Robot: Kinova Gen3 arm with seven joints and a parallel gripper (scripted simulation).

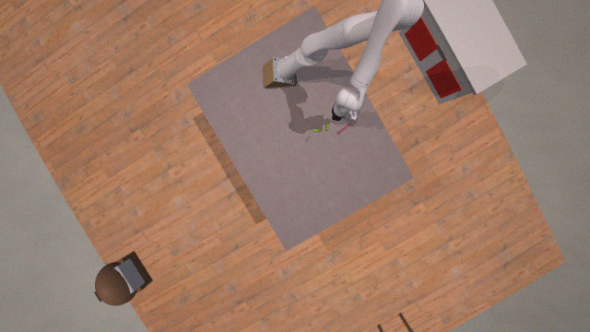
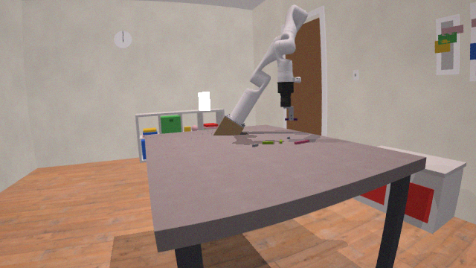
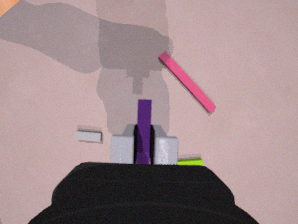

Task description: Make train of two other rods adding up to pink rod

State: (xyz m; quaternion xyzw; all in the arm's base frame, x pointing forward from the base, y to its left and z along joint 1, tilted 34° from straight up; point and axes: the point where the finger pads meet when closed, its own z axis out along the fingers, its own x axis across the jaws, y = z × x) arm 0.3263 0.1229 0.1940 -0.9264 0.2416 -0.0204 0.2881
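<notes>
Right now my hand is 60 mm short of the dark grey rod, 200 mm to the left of it and 110 mm above it. The rest, counted from my hand: pink rod (70 mm ahead, 20 mm to the left, 110 mm below); purple rod (10 mm below).
</notes>
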